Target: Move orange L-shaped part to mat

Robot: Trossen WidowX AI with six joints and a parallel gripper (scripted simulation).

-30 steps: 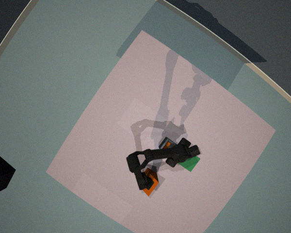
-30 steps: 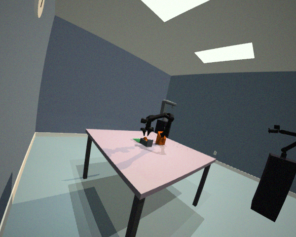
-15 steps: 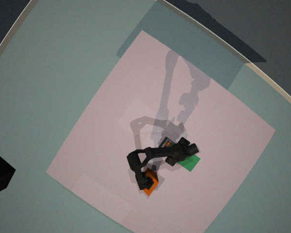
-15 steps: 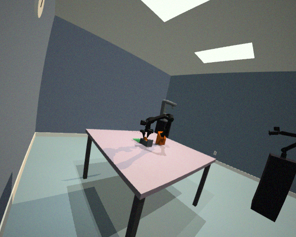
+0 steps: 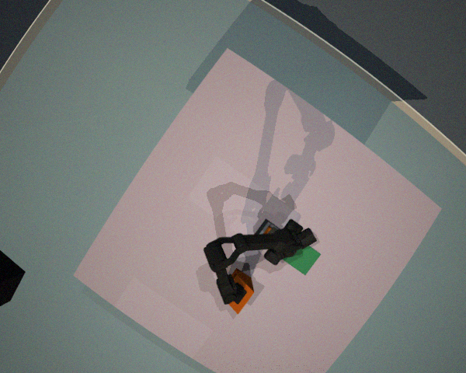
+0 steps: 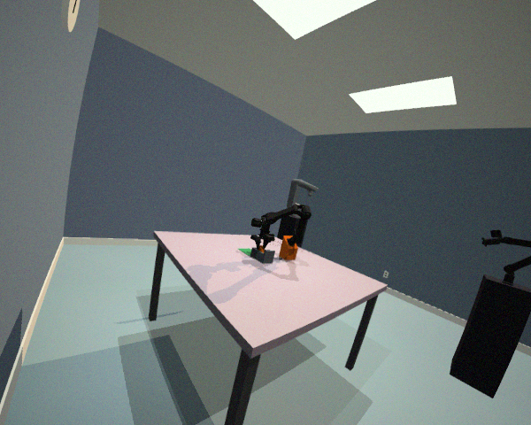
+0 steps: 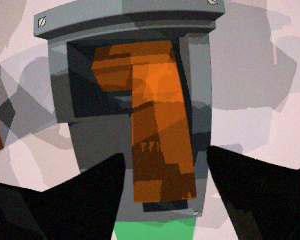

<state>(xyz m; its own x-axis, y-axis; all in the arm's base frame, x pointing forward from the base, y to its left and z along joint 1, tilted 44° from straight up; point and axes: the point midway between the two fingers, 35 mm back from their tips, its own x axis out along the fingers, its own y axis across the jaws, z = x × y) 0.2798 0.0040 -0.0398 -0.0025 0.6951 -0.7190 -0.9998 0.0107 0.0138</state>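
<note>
Right now my gripper tip is 20 mm past the orange L-shaped part, 40 mm to the right of it and 30 mm above it. From my gripper tip the other things lie so: green mat (20 mm behind, 140 mm to the right, 80 mm below).
</note>
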